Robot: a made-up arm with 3 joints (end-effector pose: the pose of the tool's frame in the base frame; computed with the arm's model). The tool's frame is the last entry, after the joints.
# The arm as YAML. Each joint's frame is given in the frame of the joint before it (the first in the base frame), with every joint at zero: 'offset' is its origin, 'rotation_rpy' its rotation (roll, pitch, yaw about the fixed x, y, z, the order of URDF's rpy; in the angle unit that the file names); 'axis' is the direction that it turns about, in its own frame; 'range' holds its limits. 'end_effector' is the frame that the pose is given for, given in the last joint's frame.
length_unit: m
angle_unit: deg
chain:
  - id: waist
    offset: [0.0, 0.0, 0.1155]
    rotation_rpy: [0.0, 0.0, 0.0]
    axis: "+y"
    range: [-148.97, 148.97]
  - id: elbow
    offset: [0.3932, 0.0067, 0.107]
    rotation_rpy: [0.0, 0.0, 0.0]
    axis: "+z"
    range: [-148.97, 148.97]
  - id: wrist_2
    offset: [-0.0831, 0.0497, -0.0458]
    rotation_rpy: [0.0, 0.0, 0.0]
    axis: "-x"
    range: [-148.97, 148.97]
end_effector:
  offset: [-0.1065, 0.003, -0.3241]
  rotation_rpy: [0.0, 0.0, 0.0]
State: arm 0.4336 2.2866 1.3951
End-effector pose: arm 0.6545 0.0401 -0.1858 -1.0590 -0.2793 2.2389
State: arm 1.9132 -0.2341 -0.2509
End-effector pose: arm -0.3178 0.1801 -0.0256 -2.3138 1.1586 -2.5240
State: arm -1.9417 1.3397 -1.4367
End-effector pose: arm -0.0152 -0.0928 0.0971 -0.5142 -0.2151 1.6559
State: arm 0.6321 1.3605 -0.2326
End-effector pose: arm 0.0351 -0.1521 -0.2244 0.8541 0.1237 1.4003
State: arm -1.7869 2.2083 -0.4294
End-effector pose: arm 0.1506 -0.2572 0.5125 -1.4081 0.6204 1.4133
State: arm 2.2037 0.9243 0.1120
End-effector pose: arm -0.3679 -0.1347 0.0556 2.2020 0.5072 1.9906
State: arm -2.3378 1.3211 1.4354
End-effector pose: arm -0.4330 -0.2440 0.5439 2.4942 -0.1789 1.7460
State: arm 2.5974 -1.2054 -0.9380
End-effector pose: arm -0.5947 0.2956 -0.0947 -1.6892 0.1861 -1.8871
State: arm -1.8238 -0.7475 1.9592
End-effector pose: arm -0.1962 -0.0488 0.1508 -0.0250 -0.7896 -1.8345
